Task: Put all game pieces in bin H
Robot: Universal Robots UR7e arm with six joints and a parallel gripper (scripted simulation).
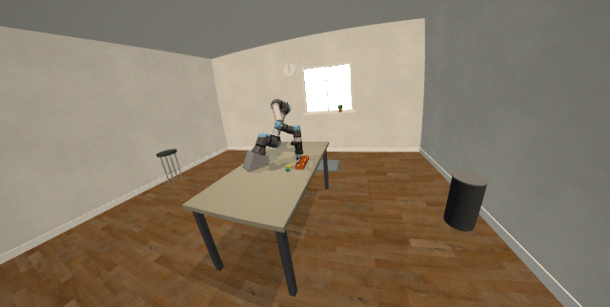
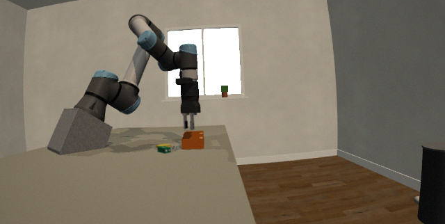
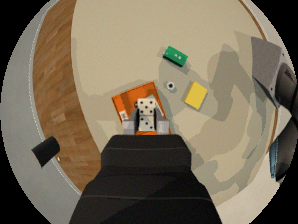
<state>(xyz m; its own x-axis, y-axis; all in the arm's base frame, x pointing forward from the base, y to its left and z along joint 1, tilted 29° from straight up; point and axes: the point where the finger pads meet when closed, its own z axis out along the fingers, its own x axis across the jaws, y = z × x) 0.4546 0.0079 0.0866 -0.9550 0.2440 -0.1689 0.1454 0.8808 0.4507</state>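
Right now the dark piece is 2 cm ahead of my hand, 1 cm to the right of it and 7 cm below it. Also, from my hand: orange bin: 8 cm to the left, 6 cm below; grey thing: 5 cm behind, 4 cm to the right, 8 cm below; white domino: 1 cm behind, 8 cm below.
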